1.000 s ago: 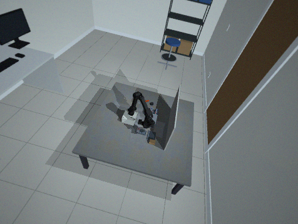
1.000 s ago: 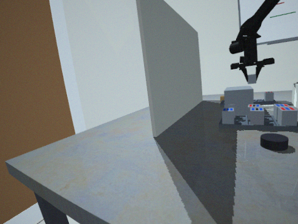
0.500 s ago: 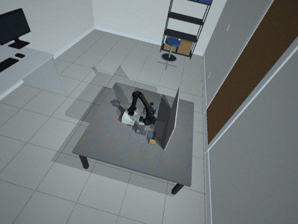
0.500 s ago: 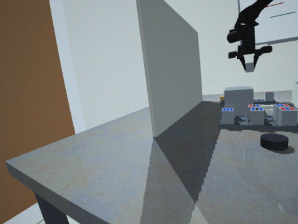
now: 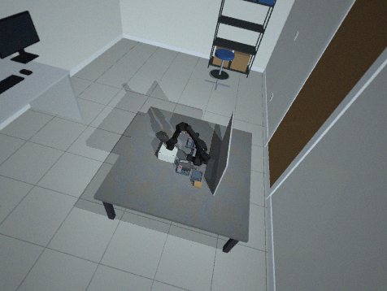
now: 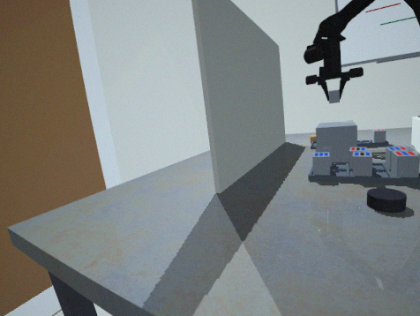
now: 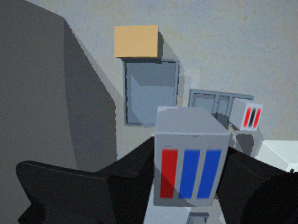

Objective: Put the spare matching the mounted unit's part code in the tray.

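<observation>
Right now the blue-grey tray is 17 cm below my gripper tip and 4 cm ahead of it. The rest, counted from my gripper tip: grey spare block (2 cm above); then tan box (16 cm below, 8 cm to the right, 8 cm ahead); then grey unit (20 cm to the left, 12 cm below, 4 cm behind).
</observation>
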